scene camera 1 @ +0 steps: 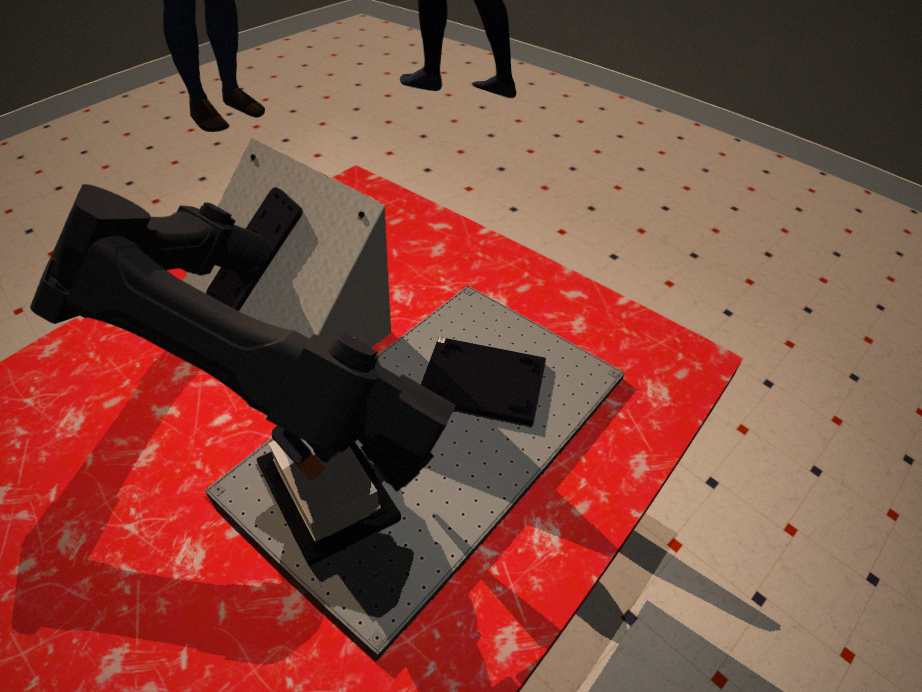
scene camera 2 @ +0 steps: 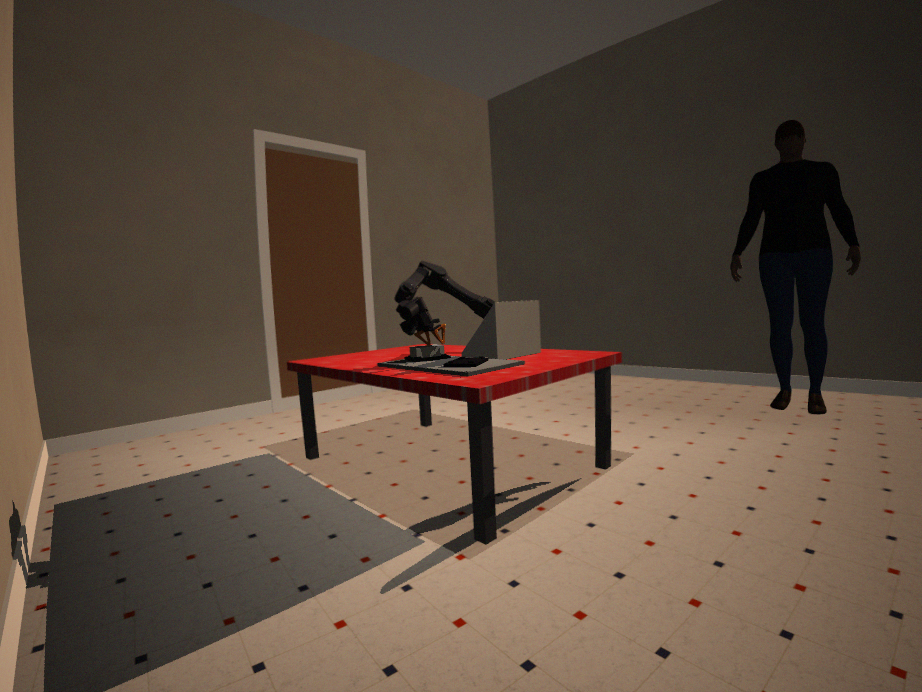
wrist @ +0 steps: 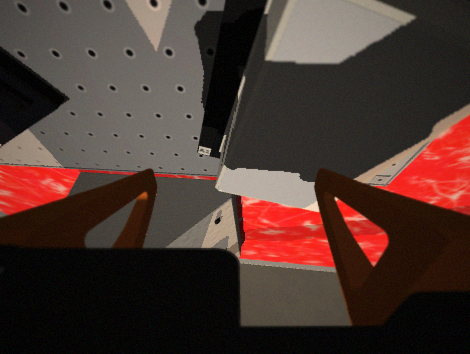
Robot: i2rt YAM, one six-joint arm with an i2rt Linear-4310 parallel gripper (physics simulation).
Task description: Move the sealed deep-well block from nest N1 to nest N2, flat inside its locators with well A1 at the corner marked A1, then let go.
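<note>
The sealed deep-well block is a pale box, mostly in shadow, sitting in the black nest N1. The nest's small A1 label shows beside the block's edge in the wrist view. The black nest N2 holds nothing; it has corner locators and a small white mark at one corner. My gripper is open and empty above the block. In the wrist view the block lies beyond the orange fingertips, offset to the right. The arm hides part of the block in scene camera 1.
Both nests stand on a grey perforated plate on the red table. A grey wedge-shaped stand rises behind the plate, beside the arm. A person stands away from the table.
</note>
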